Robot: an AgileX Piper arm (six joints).
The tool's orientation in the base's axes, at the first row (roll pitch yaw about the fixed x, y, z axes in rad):
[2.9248, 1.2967, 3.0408]
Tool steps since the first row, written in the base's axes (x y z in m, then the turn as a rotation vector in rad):
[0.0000, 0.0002, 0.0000, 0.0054, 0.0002, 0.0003]
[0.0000, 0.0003, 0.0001, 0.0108, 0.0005, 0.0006]
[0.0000, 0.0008, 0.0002, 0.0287, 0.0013, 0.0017]
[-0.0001, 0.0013, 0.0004, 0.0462, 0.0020, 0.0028]
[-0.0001, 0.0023, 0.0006, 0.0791, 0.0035, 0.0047]
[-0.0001, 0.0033, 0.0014, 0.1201, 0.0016, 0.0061]
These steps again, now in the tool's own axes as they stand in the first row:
[0.0000, 0.0002, 0.0000, -0.0017, -0.0004, 0.0051]
[-0.0001, 0.0003, 0.0000, -0.0035, -0.0006, 0.0102]
[-0.0002, 0.0008, 0.0000, -0.0093, -0.0017, 0.0272]
[-0.0003, 0.0013, 0.0000, -0.0151, -0.0028, 0.0437]
[-0.0005, 0.0023, 0.0000, -0.0257, -0.0048, 0.0749]
[-0.0012, 0.0034, -0.0001, -0.0382, -0.0110, 0.1135]

